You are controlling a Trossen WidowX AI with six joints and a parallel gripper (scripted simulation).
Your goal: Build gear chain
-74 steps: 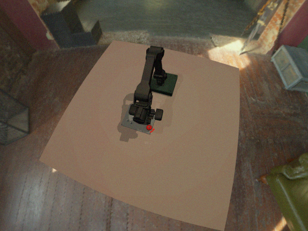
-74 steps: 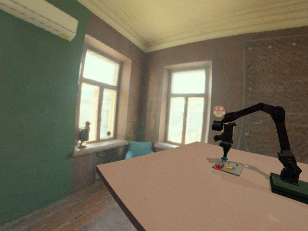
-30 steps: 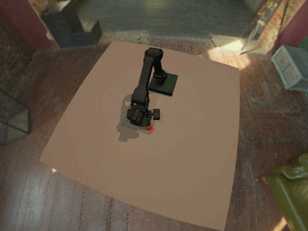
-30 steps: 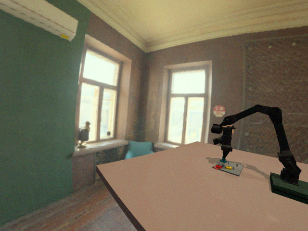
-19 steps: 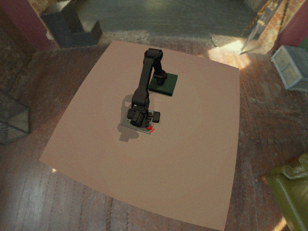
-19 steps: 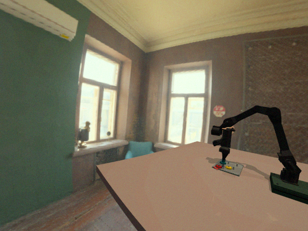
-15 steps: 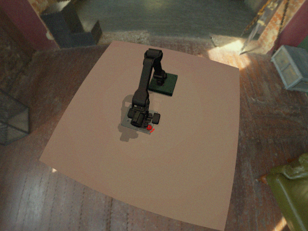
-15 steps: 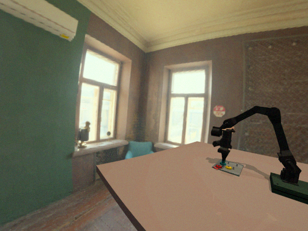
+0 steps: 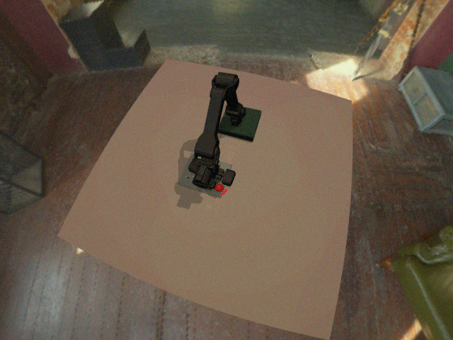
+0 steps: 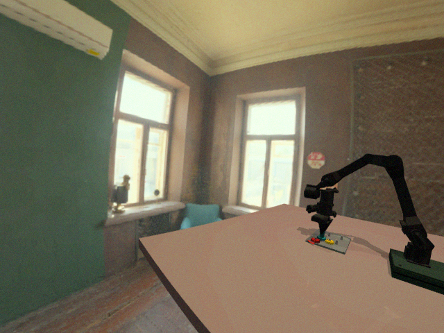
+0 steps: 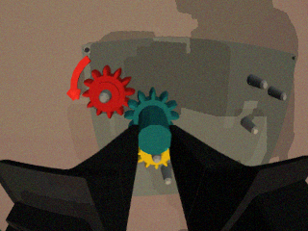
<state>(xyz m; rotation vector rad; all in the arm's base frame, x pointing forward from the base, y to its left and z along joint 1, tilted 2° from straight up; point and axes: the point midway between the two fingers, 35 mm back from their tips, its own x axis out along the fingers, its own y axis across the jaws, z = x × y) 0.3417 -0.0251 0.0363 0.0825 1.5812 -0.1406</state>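
Right now the yellow striped gear is 4 cm behind my gripper tip and 3 cm below it. From my gripper tip the other things lie so: red gear 3 cm to the left, 3 cm below, 2 cm ahead; then teal gear 1 cm below.
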